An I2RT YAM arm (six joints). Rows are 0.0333 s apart.
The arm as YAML. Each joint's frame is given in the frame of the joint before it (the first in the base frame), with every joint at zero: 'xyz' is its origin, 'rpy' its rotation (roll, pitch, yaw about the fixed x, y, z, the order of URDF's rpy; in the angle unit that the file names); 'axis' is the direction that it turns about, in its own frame. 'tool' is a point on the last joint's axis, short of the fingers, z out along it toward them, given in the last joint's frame.
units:
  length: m
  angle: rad
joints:
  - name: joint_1
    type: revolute
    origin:
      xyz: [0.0, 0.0, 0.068]
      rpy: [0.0, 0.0, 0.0]
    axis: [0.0, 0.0, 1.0]
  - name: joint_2
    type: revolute
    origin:
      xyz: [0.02, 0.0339, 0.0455]
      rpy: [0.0, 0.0, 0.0]
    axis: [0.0, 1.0, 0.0]
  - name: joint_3
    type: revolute
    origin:
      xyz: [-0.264, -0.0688, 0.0]
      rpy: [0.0, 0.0, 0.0]
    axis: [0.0, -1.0, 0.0]
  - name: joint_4
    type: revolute
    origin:
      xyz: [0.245, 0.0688, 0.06]
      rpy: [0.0, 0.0, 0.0]
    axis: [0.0, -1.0, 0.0]
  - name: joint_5
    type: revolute
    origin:
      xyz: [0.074, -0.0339, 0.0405]
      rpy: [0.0, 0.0, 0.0]
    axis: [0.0, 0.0, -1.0]
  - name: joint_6
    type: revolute
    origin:
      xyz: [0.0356, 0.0, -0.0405]
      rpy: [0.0, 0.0, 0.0]
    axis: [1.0, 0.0, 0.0]
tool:
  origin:
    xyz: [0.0, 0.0, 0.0]
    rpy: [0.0, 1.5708, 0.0]
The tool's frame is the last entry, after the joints.
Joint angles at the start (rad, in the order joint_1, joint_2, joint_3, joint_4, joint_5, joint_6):
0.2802 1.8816 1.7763 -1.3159 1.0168 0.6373
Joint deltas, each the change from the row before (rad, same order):
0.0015 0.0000 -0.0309 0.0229 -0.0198 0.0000
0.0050 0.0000 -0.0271 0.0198 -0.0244 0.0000
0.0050 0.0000 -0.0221 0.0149 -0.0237 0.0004
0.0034 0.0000 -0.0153 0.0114 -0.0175 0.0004
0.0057 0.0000 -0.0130 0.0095 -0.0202 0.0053
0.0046 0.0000 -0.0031 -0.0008 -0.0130 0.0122
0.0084 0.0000 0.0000 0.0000 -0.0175 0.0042
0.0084 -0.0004 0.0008 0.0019 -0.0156 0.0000
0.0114 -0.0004 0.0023 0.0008 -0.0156 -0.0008
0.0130 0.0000 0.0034 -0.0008 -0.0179 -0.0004
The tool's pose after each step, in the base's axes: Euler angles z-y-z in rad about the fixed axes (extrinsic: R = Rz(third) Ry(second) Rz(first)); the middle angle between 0 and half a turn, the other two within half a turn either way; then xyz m. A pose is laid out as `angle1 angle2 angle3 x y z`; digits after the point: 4 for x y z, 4 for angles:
-0.7654 2.1381 -1.1981 0.3587 0.0727 0.2986
-0.7714 2.1629 -1.1931 0.3583 0.0750 0.2910
-0.7772 2.1869 -1.1885 0.3575 0.0771 0.2847
-0.7796 2.2046 -1.1846 0.3570 0.0787 0.2803
-0.7764 2.2249 -1.1777 0.3563 0.0811 0.2764
-0.7676 2.2381 -1.1736 0.3555 0.0829 0.2752
-0.7613 2.2554 -1.1619 0.3548 0.0863 0.2747
-0.7553 2.2705 -1.1479 0.3542 0.0897 0.2747
-0.7494 2.2855 -1.1302 0.3532 0.0941 0.2750
-0.7438 2.3029 -1.1110 0.3521 0.0992 0.2754

